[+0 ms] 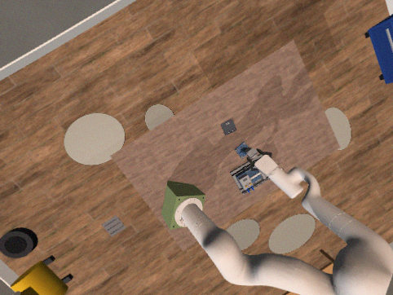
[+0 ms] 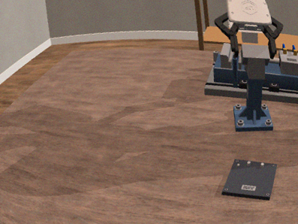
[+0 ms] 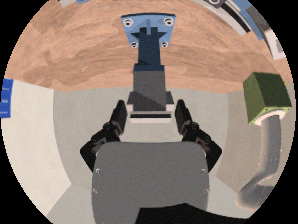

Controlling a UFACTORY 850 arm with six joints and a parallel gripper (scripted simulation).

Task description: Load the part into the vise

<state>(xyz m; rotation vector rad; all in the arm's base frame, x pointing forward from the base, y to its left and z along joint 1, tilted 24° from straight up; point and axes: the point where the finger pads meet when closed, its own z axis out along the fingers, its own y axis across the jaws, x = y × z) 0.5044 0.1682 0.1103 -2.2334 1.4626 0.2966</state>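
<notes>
The part lies right at my hand. The rest, counted from my hand: air cylinder: 90 mm behind, 190 mm to the right, 90 mm below.
</notes>
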